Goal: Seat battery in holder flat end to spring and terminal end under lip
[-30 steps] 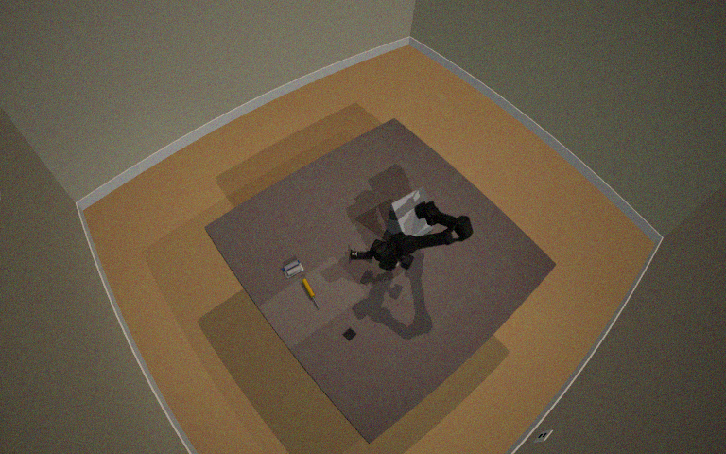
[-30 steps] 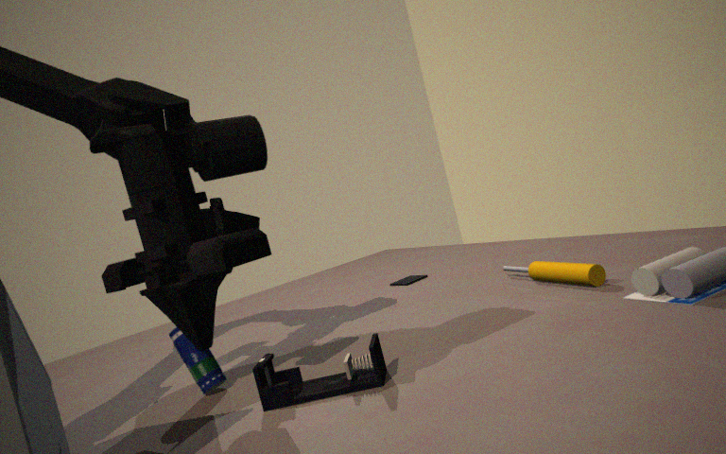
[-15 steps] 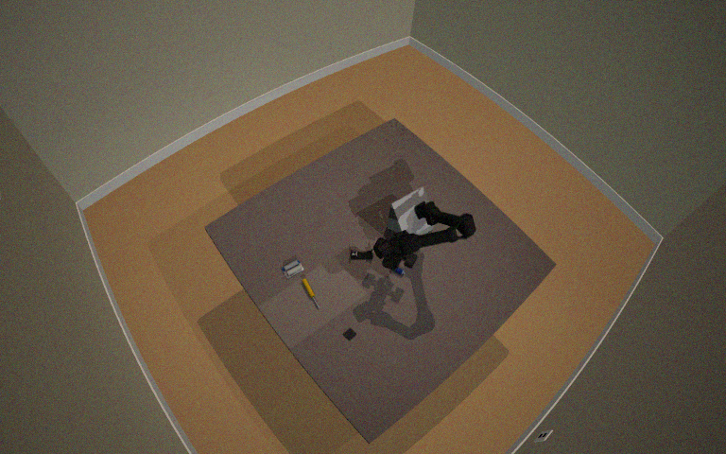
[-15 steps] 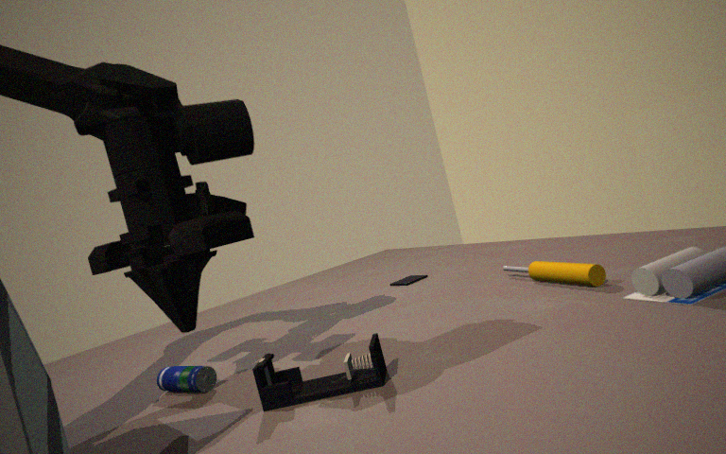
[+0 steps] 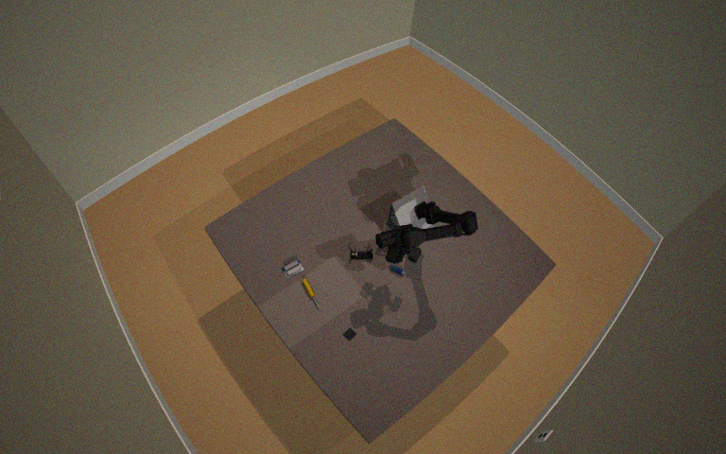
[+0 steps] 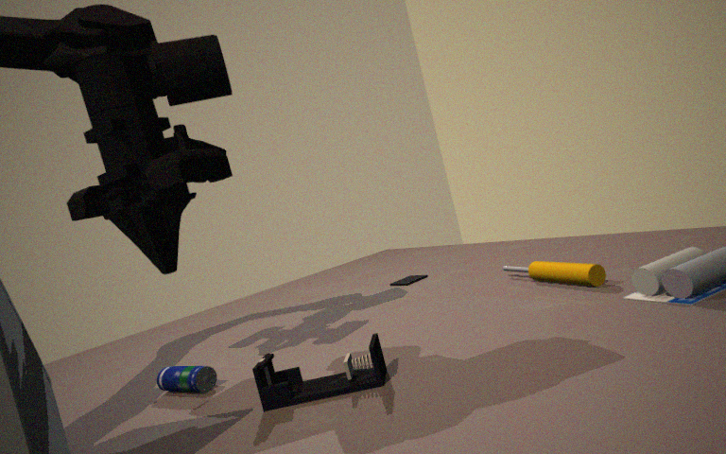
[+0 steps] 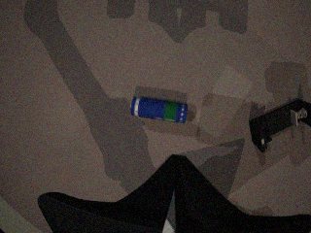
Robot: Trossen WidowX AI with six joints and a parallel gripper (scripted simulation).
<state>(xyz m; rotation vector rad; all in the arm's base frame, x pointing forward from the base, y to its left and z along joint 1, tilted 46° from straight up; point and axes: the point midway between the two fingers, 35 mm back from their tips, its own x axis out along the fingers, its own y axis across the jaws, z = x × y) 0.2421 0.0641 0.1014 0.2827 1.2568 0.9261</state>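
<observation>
Right now the battery is 1 cm behind my gripper tip, 2 cm to the left of it and 11 cm below it. From my gripper tip the other things lie so: yellow-handled screwdriver: 38 cm ahead, 9 cm to the right, 11 cm below; then flat black square: 34 cm ahead, 15 cm to the left, 12 cm below.
</observation>
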